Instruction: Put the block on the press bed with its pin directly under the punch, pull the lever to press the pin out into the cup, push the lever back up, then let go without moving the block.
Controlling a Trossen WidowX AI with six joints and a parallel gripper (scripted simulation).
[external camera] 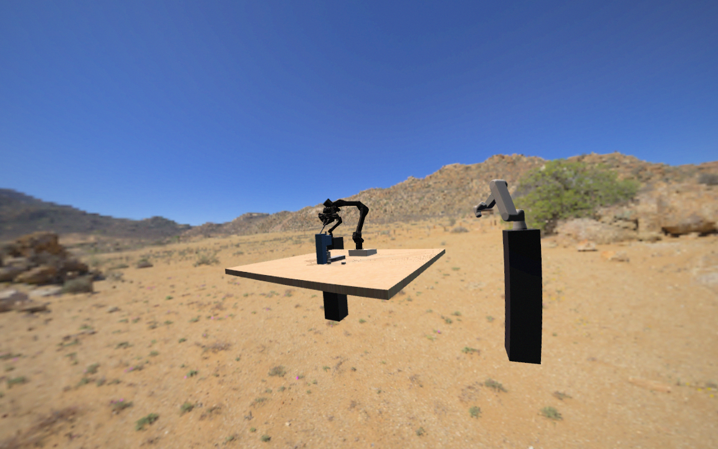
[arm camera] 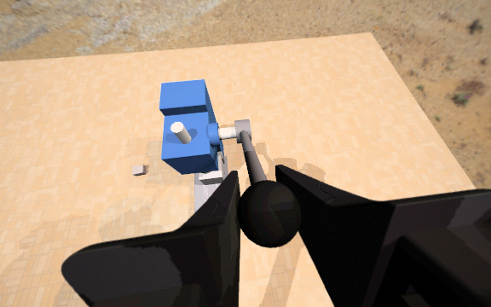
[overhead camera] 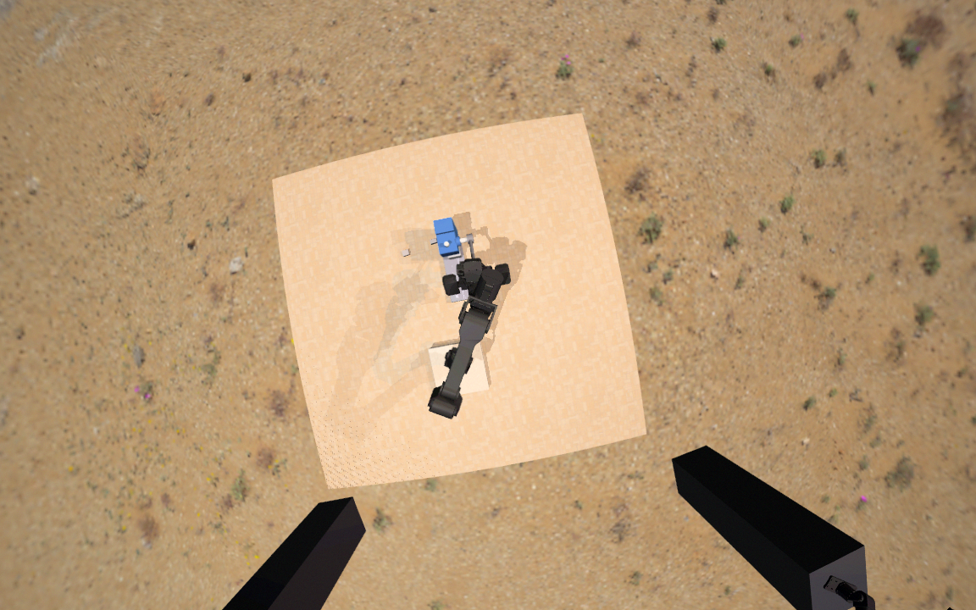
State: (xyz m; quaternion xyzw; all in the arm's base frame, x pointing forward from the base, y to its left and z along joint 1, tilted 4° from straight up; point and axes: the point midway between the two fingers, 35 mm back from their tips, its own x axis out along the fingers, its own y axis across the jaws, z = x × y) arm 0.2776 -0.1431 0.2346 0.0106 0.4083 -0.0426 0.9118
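Now: the punch ram 140 mm below my gripper tip, 90 mm ahead of it and 70 mm to the left of it. The rest, counted from my gripper tip: lever 30 mm below, 30 mm ahead, 10 mm to the left.
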